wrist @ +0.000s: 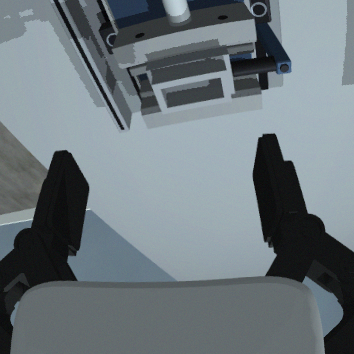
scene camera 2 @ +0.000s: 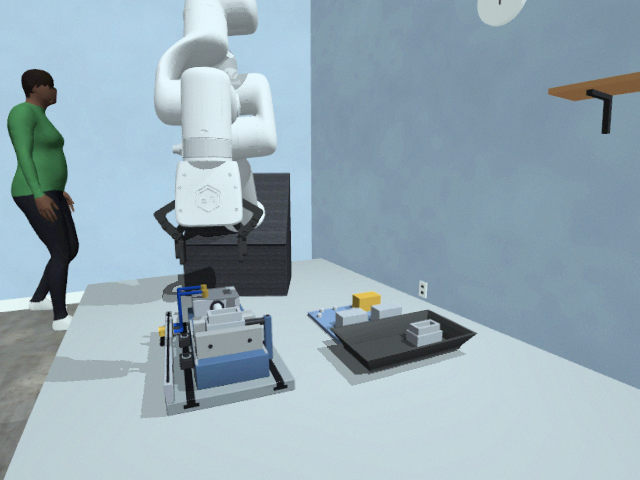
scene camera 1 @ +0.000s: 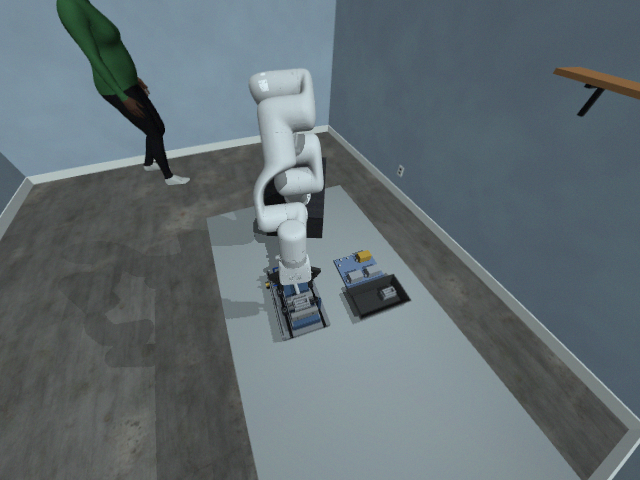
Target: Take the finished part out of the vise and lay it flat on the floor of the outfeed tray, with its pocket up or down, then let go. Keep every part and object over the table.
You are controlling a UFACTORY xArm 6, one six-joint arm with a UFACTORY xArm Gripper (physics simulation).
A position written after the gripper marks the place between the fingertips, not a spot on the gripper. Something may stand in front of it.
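Scene camera 2 shows the gripper [scene camera 2: 212, 261] together with a vise [scene camera 2: 217, 371]. In the wrist view there is a blue post [wrist: 270, 43], and there is the gripper [wrist: 164, 160] too, while scene camera 1 also has the gripper [scene camera 1: 295, 286] in its picture.
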